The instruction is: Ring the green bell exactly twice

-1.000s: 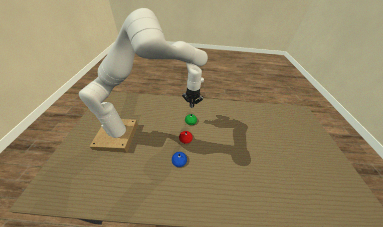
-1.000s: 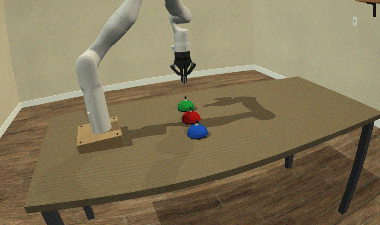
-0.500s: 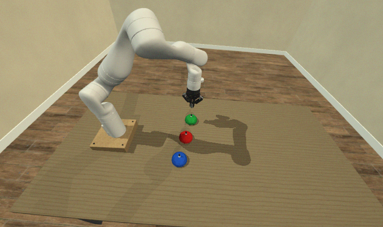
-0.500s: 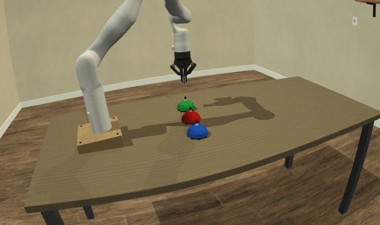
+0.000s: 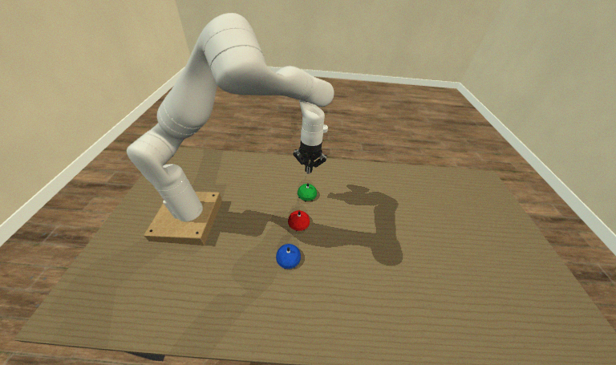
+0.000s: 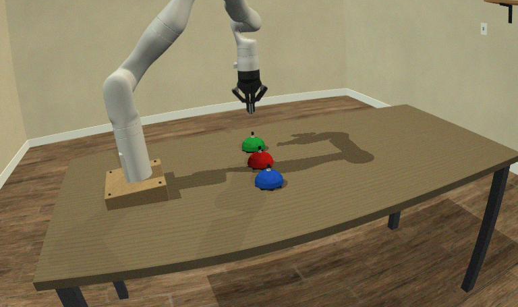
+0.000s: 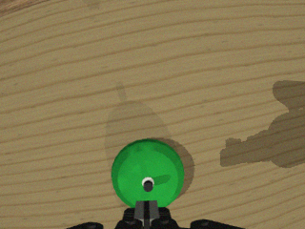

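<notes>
Now: the green bell 11 cm below my hand. Round my hand: red bell (4 cm behind, 14 cm to the right, 11 cm below); blue bell (8 cm behind, 28 cm to the right, 11 cm below).
</notes>
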